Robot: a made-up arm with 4 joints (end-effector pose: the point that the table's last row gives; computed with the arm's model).
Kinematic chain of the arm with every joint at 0, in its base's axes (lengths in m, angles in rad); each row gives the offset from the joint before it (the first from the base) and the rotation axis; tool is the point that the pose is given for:
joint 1: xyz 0 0 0.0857 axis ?
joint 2: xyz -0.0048 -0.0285 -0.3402 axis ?
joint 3: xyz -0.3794 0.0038 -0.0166 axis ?
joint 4: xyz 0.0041 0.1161 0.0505 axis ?
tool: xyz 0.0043 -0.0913 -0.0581
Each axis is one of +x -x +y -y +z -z.
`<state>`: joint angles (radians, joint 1 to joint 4).
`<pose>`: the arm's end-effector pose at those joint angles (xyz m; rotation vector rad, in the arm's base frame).
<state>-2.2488 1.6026 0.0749 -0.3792</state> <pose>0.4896 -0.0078 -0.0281 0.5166 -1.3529 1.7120</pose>
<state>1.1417 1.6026 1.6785 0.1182</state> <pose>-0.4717 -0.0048 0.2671 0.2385 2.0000 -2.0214</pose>
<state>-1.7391 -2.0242 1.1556 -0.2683</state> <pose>0.4044 -0.0583 -0.2152 -0.4265 -1.9913 -2.3431</pose>
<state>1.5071 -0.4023 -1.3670 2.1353</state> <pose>-0.3248 0.0523 0.4640 1.3879 -0.2496 -0.0071</pose>
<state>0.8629 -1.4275 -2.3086 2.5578</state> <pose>-0.5337 0.0570 0.1876 1.6381 0.3793 0.3772</pose>
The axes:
joint 1: +y
joint 2: +x
joint 3: -z
joint 4: -y

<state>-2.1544 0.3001 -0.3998 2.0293</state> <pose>0.4110 -0.0016 -0.0550 -0.3228 1.9898 -0.4943</pose>
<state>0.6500 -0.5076 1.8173 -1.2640</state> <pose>-0.4900 0.0179 0.0161 0.2017 0.8989 -1.8689</pose>
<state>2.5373 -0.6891 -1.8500 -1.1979</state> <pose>0.1532 -0.0612 0.5584 -0.7688 -1.1581 -1.7905</pose>
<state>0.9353 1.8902 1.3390 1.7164</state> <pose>-0.5290 -0.0571 0.1255 -0.4571 0.6686 -1.6230</pose>
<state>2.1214 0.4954 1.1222 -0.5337</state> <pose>-0.0956 0.0103 0.5800 -0.6685 2.4900 -1.5326</pose>
